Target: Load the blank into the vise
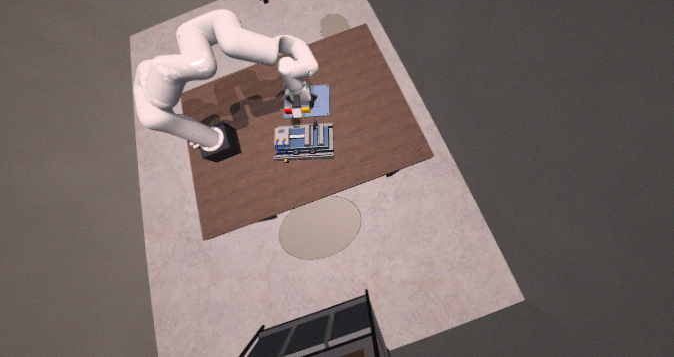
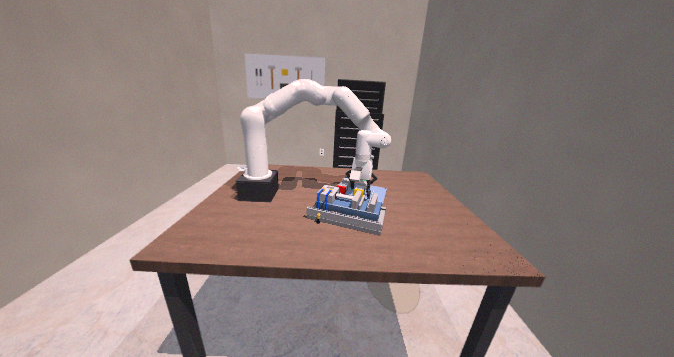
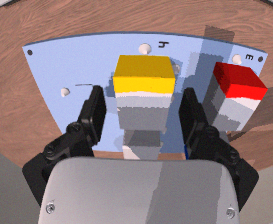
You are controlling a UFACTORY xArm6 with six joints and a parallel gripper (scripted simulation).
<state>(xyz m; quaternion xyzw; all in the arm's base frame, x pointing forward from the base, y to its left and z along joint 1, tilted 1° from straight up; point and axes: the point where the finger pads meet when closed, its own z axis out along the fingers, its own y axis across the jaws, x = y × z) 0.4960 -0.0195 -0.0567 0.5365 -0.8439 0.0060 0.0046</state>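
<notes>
Now: the yellow-ended blank 2 cm below my hand. From my hand the other things lie so: blue-ended blank (4 cm behind, 12 cm to the left, 2 cm below); then red-ended blank (8 cm behind, 4 cm to the left, 2 cm below); then green-ended blank (4 cm ahead, 8 cm to the left, 2 cm below).
</notes>
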